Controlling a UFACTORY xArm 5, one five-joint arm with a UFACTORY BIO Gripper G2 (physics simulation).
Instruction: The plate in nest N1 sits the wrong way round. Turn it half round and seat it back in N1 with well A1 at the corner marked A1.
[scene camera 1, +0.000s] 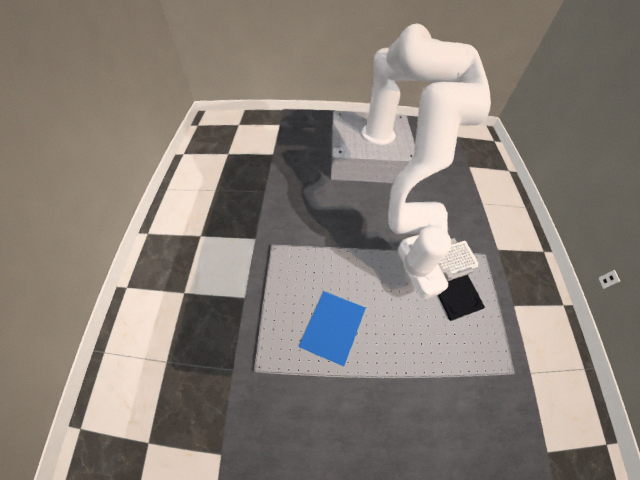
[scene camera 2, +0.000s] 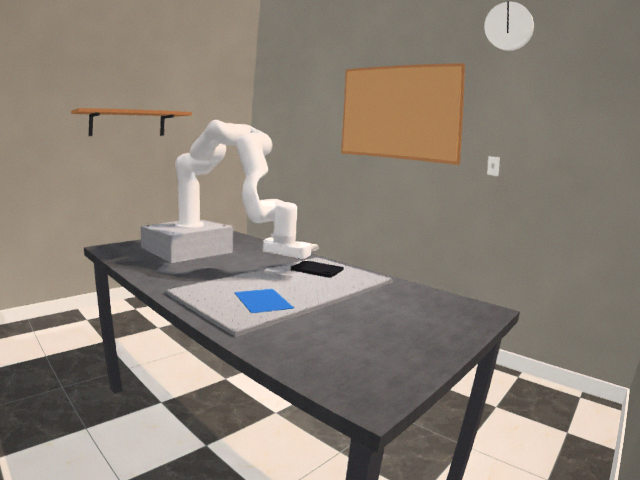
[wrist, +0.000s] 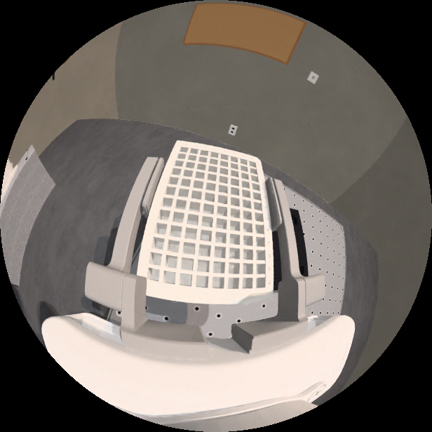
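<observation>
The white plate (scene camera 1: 459, 257) (wrist: 210, 220), a grid of square wells, is held level in the air. My gripper (scene camera 1: 456, 259) (wrist: 214, 194) is shut on its two long sides, one finger at each side. The black nest (scene camera 1: 461, 298) (scene camera 2: 317, 268) (wrist: 299, 235) lies on the perforated board (scene camera 1: 403, 356) (scene camera 2: 356, 281) (wrist: 327, 255). In scene camera 1 the plate shows just behind the nest, toward the arm's base. In the wrist view the nest is partly hidden by the right finger. The A1 marks on plate and nest cannot be read.
A flat blue rectangle (scene camera 1: 333, 328) (scene camera 2: 263, 300) lies on the board, well to the left of the nest in scene camera 1. The arm's grey base block (scene camera 1: 372, 169) (scene camera 2: 187, 242) stands at the back of the dark table (scene camera 1: 382, 423) (scene camera 2: 392, 330).
</observation>
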